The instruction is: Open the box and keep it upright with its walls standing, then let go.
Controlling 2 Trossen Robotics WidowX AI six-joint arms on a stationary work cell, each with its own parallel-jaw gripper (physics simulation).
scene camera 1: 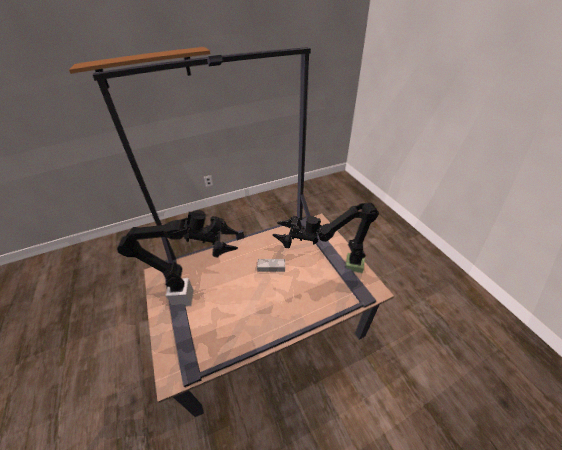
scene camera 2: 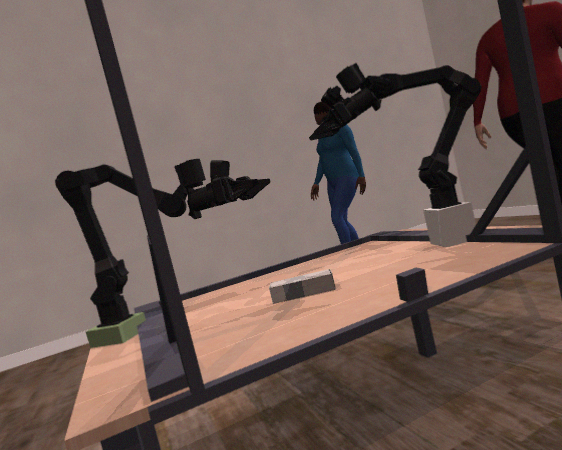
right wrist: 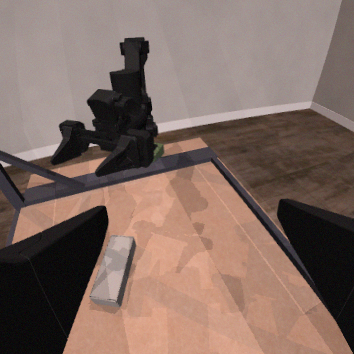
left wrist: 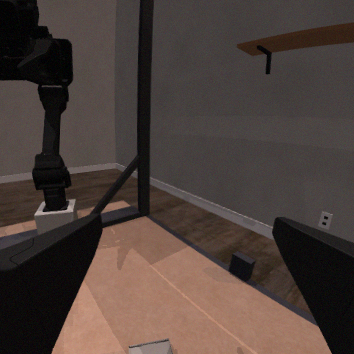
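Pixels of known places: left gripper, fingertip midpoint: (scene camera 1: pixel 274 228) (scene camera 2: pixel 264 180) (right wrist: pixel 72 167) (left wrist: pixel 189 224); right gripper, fingertip midpoint: (scene camera 1: pixel 238 240) (scene camera 2: pixel 312 136) (right wrist: pixel 193 210); left arm's base, origin of the base link: (scene camera 1: pixel 355 260) (scene camera 2: pixel 115 321); right arm's base, origin of the base link: (scene camera 1: pixel 177 286) (scene camera 2: pixel 446 206) (left wrist: pixel 56 206).
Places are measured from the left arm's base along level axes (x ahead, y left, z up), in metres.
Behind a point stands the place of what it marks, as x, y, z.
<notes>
The box (scene camera 1: pixel 271 265) {0.462, 0.152, -0.002} (scene camera 2: pixel 302 286) {0.477, 0.105, -0.017} (right wrist: pixel 115 270) {0.479, 0.148, -0.002} is a low, long grey block that lies flat and closed on the table (scene camera 1: pixel 225 345) {0.546, 0.634, -0.043} (scene camera 2: pixel 340 312) {0.589, -0.056, -0.044}. Part of the box (left wrist: pixel 151 347) {0.537, 0.148, -0.003} shows at the bottom edge of the left wrist view. My left gripper (scene camera 1: pixel 278 230) {0.442, 0.117, 0.258} (scene camera 2: pixel 269 181) {0.442, 0.117, 0.258} (left wrist: pixel 189 224) {0.442, 0.117, 0.258} (right wrist: pixel 72 167) {0.442, 0.117, 0.258} is open and empty, above the table and apart from the box. My right gripper (scene camera 1: pixel 239 241) {0.545, 0.334, 0.359} (scene camera 2: pixel 311 138) {0.545, 0.334, 0.359} (right wrist: pixel 193 210) {0.545, 0.334, 0.359} is open and empty, higher up and also apart from the box. No wall or flap stands up from the box.
A dark frame (scene camera 1: pixel 303 130) {0.389, -0.293, 0.613} (scene camera 2: pixel 132 145) {0.409, -0.327, 0.328} rises at the table's edge, with rails along the table. A dark block (scene camera 2: pixel 412 284) {0.736, -0.063, -0.008} (left wrist: pixel 242 266) {0.721, -0.045, -0.004} is fixed on the edge rail. An orange shelf (scene camera 1: pixel 140 59) (left wrist: pixel 305 37) hangs on the wall. Two people stand beyond the table in scene camera 2.
</notes>
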